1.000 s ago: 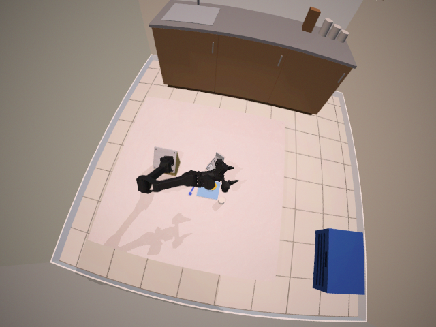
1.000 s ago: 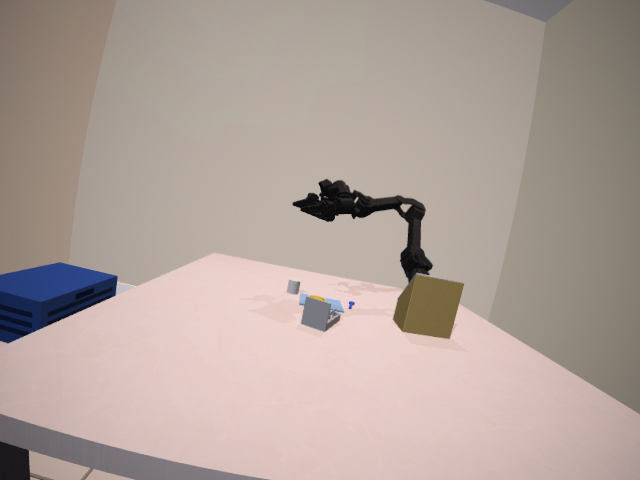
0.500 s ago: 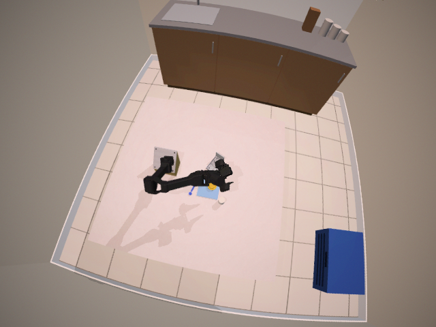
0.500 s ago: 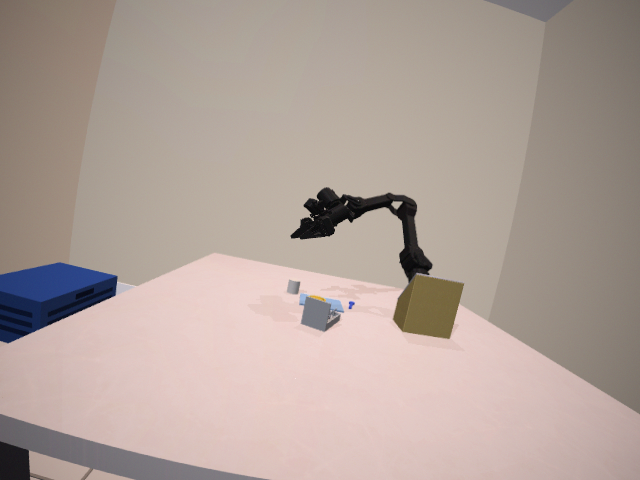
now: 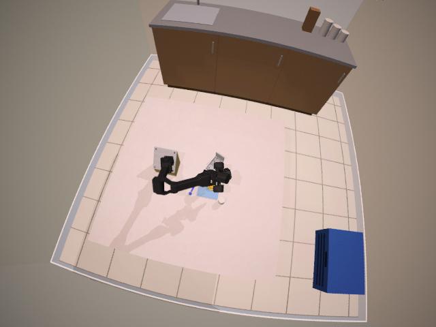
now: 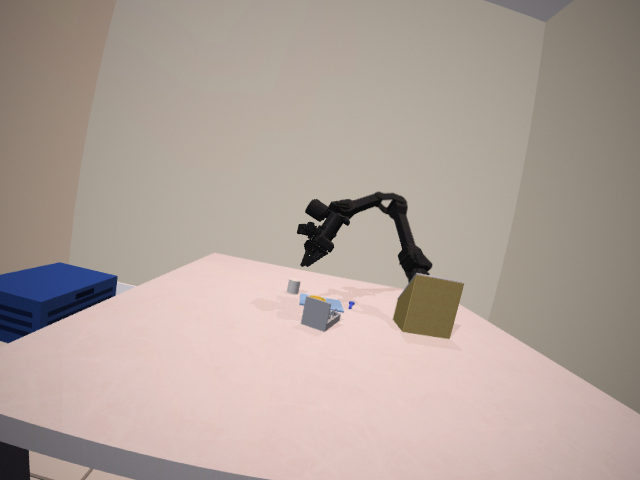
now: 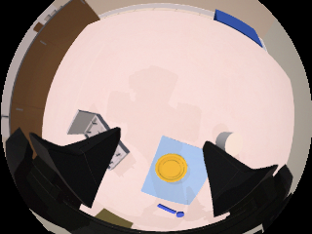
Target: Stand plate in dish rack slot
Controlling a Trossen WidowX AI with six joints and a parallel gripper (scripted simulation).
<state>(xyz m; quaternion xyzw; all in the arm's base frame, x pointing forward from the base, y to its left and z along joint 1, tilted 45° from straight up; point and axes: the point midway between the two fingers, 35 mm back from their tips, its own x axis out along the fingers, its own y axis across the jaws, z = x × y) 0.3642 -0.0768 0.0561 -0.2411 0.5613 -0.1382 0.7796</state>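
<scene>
Now: the yellow plate 110 mm below my gripper tip, 70 mm behind it and 20 mm to the right of it. Also, from my gripper tip: cup (120 mm to the right, 100 mm below, 10 mm ahead); then light blue mat (120 mm below, 90 mm behind, 40 mm to the right); then grey dish rack (150 mm to the left, 100 mm below, 60 mm behind).
</scene>
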